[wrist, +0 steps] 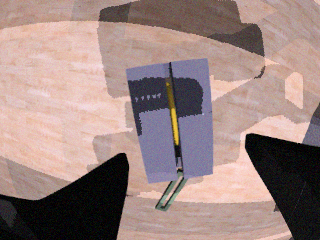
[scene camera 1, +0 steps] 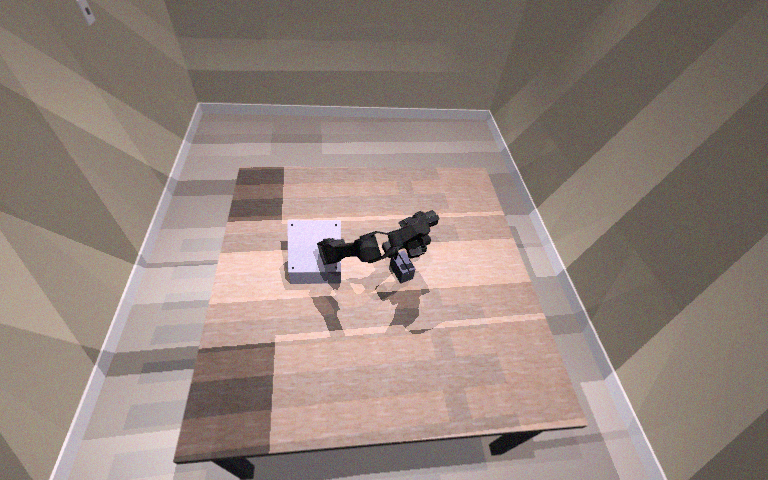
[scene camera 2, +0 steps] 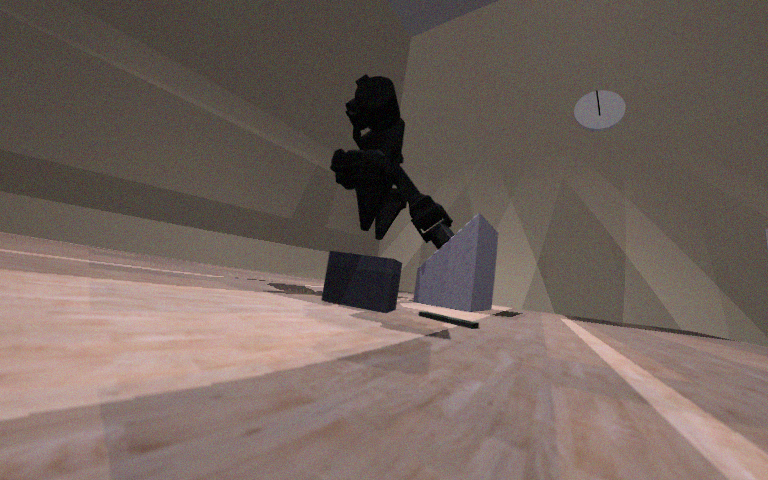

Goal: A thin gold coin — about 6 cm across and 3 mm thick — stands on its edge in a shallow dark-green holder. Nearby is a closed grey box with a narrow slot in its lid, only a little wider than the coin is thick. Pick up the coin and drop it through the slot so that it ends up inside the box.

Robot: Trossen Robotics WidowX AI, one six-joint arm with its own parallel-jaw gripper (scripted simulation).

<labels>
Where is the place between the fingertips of my gripper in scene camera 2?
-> At 372,235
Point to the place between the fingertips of my gripper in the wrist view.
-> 188,151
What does my gripper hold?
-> Nothing.
</labels>
